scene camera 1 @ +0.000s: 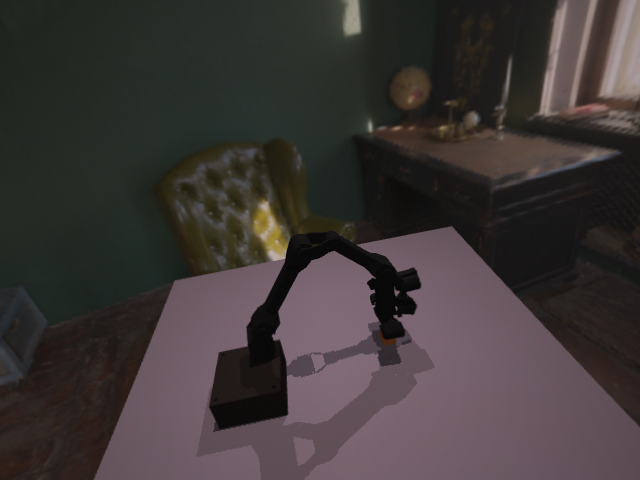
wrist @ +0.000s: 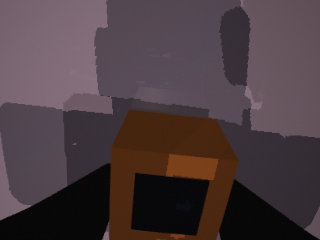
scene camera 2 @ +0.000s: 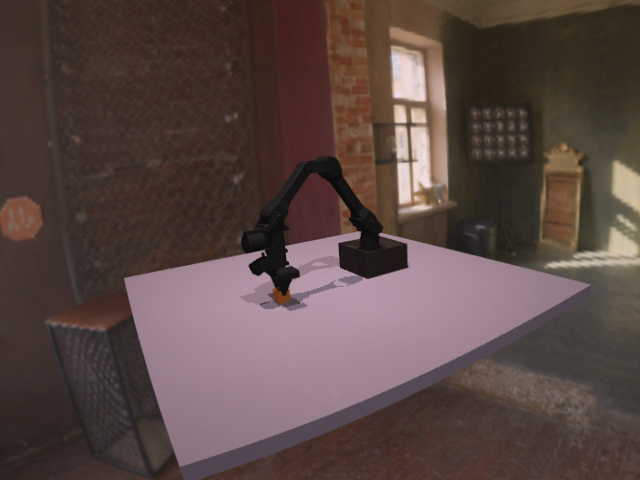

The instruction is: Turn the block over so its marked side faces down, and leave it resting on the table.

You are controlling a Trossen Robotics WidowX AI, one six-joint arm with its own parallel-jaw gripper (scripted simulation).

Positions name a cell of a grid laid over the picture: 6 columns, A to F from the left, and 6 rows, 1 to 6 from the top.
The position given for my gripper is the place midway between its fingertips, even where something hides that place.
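My own gripper is there for me in scene camera 1 (D5). I can see the gripper in the wrist view (D5) too, and it is also visible in scene camera 2 (C4).
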